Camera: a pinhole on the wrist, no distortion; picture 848 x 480 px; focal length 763.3 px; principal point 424.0 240.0 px. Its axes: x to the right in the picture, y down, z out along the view. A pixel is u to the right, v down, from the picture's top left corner.
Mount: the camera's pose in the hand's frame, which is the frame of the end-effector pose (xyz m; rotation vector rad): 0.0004 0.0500 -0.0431 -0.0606 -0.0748 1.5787
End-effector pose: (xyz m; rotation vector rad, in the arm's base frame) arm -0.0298 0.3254 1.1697 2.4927 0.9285 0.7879
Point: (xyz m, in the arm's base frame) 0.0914 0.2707 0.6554
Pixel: 130 396
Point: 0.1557 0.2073 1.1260
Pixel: 810 99
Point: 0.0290 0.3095 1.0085
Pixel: 97 303
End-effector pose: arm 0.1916 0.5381 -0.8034 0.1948 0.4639 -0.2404
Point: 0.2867 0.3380 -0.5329
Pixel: 59 191
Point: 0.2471 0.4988 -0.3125
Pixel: 421 429
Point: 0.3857 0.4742 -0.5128
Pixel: 390 86
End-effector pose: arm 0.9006 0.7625 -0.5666 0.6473 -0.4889 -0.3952
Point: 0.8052 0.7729 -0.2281
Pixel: 812 122
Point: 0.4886 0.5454 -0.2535
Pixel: 323 347
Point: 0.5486 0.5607 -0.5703
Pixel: outside the picture
